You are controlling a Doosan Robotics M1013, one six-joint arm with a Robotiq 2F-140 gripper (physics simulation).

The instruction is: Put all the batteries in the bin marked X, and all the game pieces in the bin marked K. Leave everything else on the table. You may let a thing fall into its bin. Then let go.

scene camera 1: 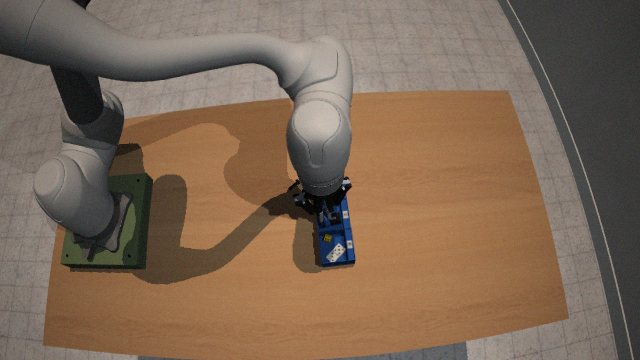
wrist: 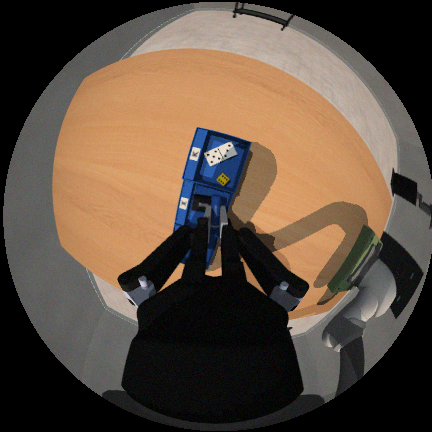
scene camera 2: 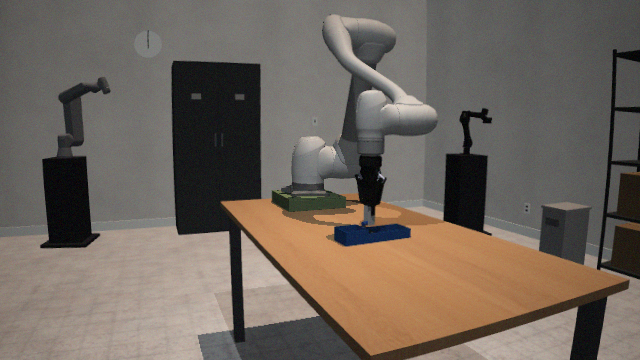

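Where they show: gripper, between the fingertips: (scene camera 1: 324,215) (wrist: 214,213) (scene camera 2: 369,224); arm's base, origin of its link: (scene camera 1: 102,218) (wrist: 362,266) (scene camera 2: 307,193).
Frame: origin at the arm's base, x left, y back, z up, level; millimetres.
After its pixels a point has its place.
Observation:
My gripper (scene camera 1: 326,216) @(y -645, x 102, z -8 mm) (scene camera 2: 369,218) @(y -645, x 102, z -8 mm) (wrist: 214,213) @(y -645, x 102, z -8 mm) is shut on a blue cylindrical battery (scene camera 2: 365,223) @(y -661, x 84, z 0 mm) (wrist: 216,204) @(y -652, x 85, z 5 mm), low over the middle bin marked X (wrist: 181,214) @(y -691, x 138, z -26 mm). A black block battery (scene camera 1: 336,218) @(y -676, x 106, z -30 mm) (wrist: 201,204) @(y -669, x 106, z -29 mm) lies in bin X, partly hidden by the fingers. The end bin marked K (scene camera 1: 325,250) @(y -657, x 22, z -47 mm) (wrist: 206,173) @(y -687, x 58, z -47 mm) holds a white domino (scene camera 1: 335,252) @(y -683, x 18, z -41 mm) (wrist: 220,153) @(y -684, x 16, z -40 mm) and a yellow die (scene camera 1: 327,238) @(y -659, x 50, z -31 mm) (wrist: 223,179) @(y -658, x 52, z -31 mm). Whether the held battery touches anything in bin X cannot be told.
The bins form one blue tray (scene camera 2: 372,235) @(y -713, x 92, z -29 mm) on the wooden table (scene camera 1: 440,200) @(y -958, x 195, z -54 mm) (scene camera 2: 425,280) @(y -1069, x 114, z -54 mm) (wrist: 125,125) @(y -898, x 38, z -54 mm). The third bin is mostly hidden under the gripper. A dark bolt (scene camera 1: 294,186) @(y -552, x 189, z -47 mm) lies left of the tray in scene camera 1. The arm's green base (scene camera 1: 142,220) @(y -136, x 21, z -15 mm) (scene camera 2: 315,202) @(y -138, x 12, z -20 mm) (wrist: 352,260) @(y -137, x 20, z -17 mm) stands on the table.

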